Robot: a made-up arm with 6 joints.
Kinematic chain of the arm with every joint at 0, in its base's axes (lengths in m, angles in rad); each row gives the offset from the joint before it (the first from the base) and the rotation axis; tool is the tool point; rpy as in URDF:
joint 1: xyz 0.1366 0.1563 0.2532 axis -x
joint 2: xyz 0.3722 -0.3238 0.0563 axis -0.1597 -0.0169 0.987
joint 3: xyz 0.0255 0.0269 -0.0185 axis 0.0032 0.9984 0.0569
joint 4: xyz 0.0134 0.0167 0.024 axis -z
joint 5: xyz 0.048 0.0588 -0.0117 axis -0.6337 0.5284 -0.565
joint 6: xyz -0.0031 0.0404 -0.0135 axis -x
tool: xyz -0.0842 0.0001 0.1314 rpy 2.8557 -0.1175 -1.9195
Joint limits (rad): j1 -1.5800..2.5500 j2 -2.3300..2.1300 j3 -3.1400..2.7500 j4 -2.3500..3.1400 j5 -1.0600..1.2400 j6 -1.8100..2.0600
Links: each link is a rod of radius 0.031 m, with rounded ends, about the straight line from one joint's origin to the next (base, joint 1, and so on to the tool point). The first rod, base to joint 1, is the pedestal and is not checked.
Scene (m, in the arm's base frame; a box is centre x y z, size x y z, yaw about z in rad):
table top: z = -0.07
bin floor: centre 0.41 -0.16 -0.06 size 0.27 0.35 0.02 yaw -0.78
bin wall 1: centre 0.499 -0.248 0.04 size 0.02 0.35 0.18 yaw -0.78
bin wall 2: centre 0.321 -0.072 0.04 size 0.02 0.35 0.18 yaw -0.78
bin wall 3: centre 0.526 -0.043 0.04 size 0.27 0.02 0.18 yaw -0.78
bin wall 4: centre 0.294 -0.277 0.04 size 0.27 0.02 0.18 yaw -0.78
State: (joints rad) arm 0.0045 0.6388 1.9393 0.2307 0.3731 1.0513
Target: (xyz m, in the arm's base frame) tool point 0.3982 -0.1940 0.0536
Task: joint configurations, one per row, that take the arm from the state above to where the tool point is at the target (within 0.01 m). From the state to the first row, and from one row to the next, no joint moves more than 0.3 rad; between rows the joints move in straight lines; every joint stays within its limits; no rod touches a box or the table.
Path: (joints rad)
1: 0.0799 0.5680 2.1621 0.3670 0.5268 1.0884
2: 0.1553 0.4972 2.3849 0.5033 0.6805 1.1254
3: 0.2307 0.4264 2.6077 0.6397 0.8342 1.1625
4: 0.2044 0.6266 2.3625 0.9325 0.7599 1.0582
5: 0.1781 0.8268 2.1173 1.2254 0.6856 0.9539
6: 0.0131 1.0545 1.9306 1.1174 0.7608 0.9671

